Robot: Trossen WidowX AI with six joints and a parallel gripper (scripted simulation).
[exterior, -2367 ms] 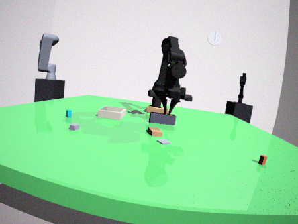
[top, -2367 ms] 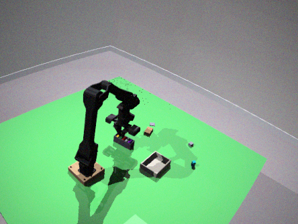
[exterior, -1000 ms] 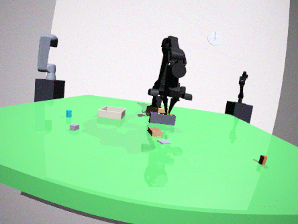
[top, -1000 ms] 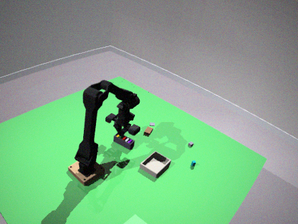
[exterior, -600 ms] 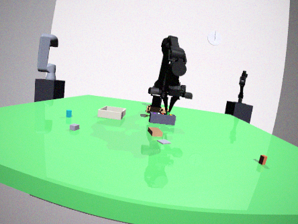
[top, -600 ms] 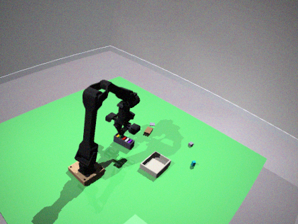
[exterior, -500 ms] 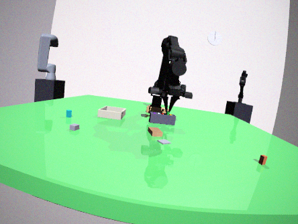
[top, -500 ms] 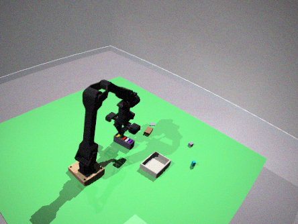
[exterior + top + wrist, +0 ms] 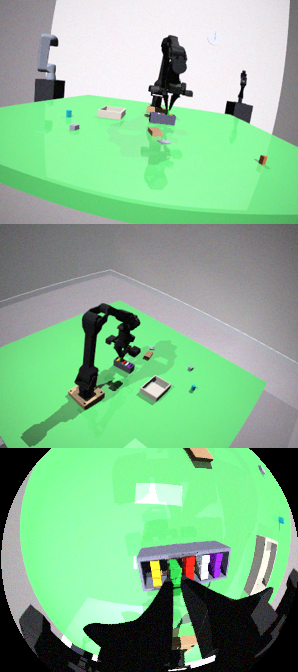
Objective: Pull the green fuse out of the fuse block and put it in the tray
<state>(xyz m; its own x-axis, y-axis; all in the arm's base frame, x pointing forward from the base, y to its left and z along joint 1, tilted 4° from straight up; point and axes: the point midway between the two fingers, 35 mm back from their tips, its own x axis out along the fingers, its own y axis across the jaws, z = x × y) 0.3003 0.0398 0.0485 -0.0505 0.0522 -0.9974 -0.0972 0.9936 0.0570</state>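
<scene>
My gripper tip is 2 cm past the pale tray, 24 cm to the left of it and 5 cm above it. From my gripper tip the other things lie so: flat grey piece: 26 cm ahead, 3 cm to the right, 5 cm below; then grey cube: 26 cm ahead, 30 cm to the right, 5 cm below; then green fuse: 1 cm below.
</scene>
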